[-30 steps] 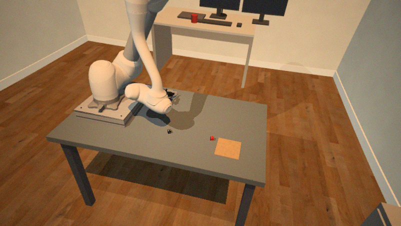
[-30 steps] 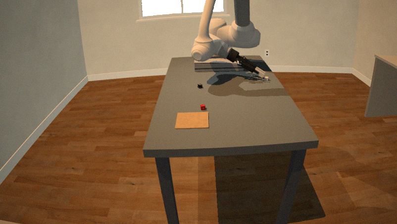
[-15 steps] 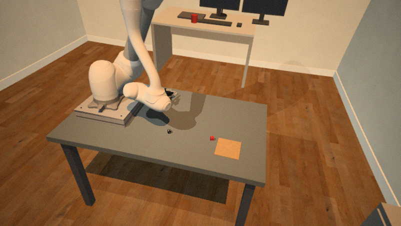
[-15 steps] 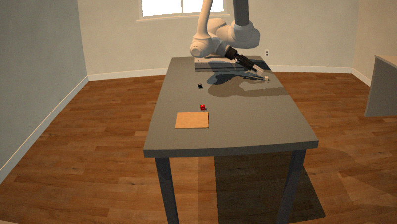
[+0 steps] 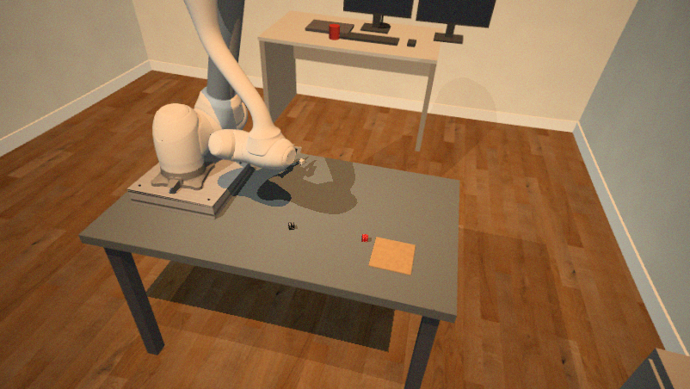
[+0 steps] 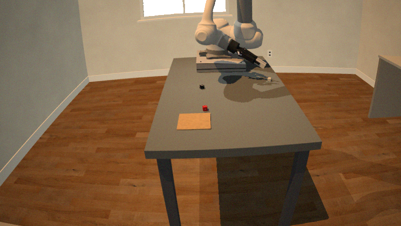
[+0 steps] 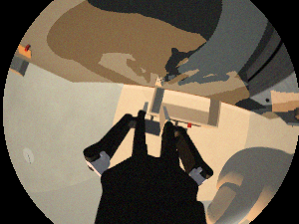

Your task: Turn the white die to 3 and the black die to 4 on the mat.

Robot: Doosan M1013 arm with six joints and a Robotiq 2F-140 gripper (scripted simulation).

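Now: hand 30 mm short of the white die, 50 mm to the right of it and 100 mm above it. Round my hand: orange mat: 420 mm ahead, 470 mm to the right, 100 mm below; black die: 50 mm ahead, 370 mm to the right, 100 mm below; red die: 320 mm ahead, 400 mm to the right, 100 mm below.
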